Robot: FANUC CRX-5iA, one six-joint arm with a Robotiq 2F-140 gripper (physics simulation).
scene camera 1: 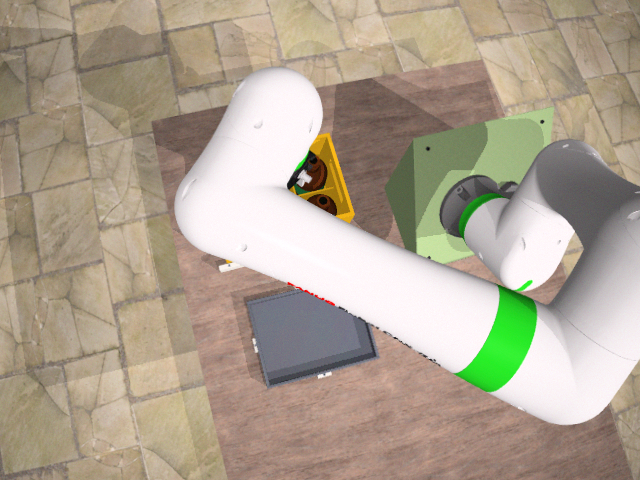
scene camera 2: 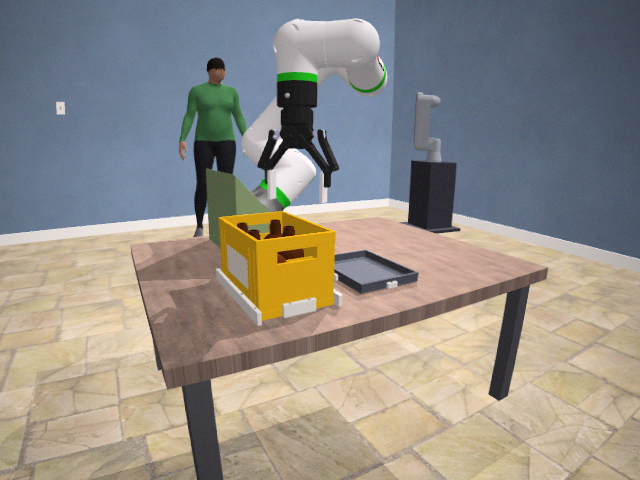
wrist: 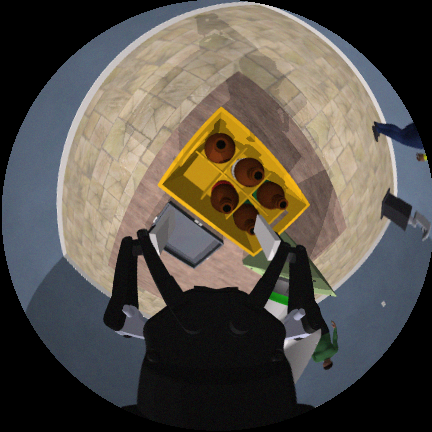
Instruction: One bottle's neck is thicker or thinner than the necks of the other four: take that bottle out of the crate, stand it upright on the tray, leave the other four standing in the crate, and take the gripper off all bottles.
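Note:
The yellow crate stands on the table, with brown bottles upright in its compartments: a bottle beside the empty compartment, a bottle near the middle, a bottle toward the tray side, a bottle at the far right, and a bottle partly behind a finger pad. Which neck differs I cannot tell. The dark grey tray is empty beside the crate. My gripper is open and empty, above the crate, touching no bottle. The arm hides much of the crate from above.
White locating blocks stand along the crate's base, and small white blocks at the tray's edges. The green robot mount stands behind the crate. A person in green stands beyond the table.

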